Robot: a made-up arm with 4 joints.
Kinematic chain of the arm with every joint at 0, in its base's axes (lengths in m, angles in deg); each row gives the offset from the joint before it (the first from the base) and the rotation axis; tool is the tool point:
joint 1: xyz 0 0 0.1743 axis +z
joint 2: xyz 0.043 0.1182 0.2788 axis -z
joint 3: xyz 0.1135 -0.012 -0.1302 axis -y
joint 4: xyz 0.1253 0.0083 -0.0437 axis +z
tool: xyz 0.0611 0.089 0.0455
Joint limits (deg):
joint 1: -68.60..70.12
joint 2: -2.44..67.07
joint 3: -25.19..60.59
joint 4: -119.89..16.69
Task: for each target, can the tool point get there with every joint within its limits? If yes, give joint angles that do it. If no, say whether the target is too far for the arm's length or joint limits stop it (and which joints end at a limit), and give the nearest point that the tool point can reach.
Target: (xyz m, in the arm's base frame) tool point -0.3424 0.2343 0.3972
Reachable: no: joint limits stop it (at a limit: joint 1, joint 2, joint 3, joint 4) | nearest point -0.1342 0.2913 0.4617 | short by 0.225 m
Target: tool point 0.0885 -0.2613 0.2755
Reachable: yes | joints -32.71 52.38 -12.51 -75.38
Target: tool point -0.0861 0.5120 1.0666
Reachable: no: too far | nearest point -0.0440 0.3006 0.5254 | short by 0.583 m
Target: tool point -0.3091 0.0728 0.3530
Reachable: no: joint limits stop it (at a limit: joint 1, joint 2, joint 4) | nearest point -0.1467 -0.1218 0.3570 | short by 0.254 m
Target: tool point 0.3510 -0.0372 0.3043
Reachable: yes | joints -10.00 29.76 -5.79 -11.03
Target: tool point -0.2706 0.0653 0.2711
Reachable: no: joint limits stop it (at a limit: joint 1, joint 2, joint 4) | nearest point -0.1399 -0.1152 0.2577 | short by 0.223 m
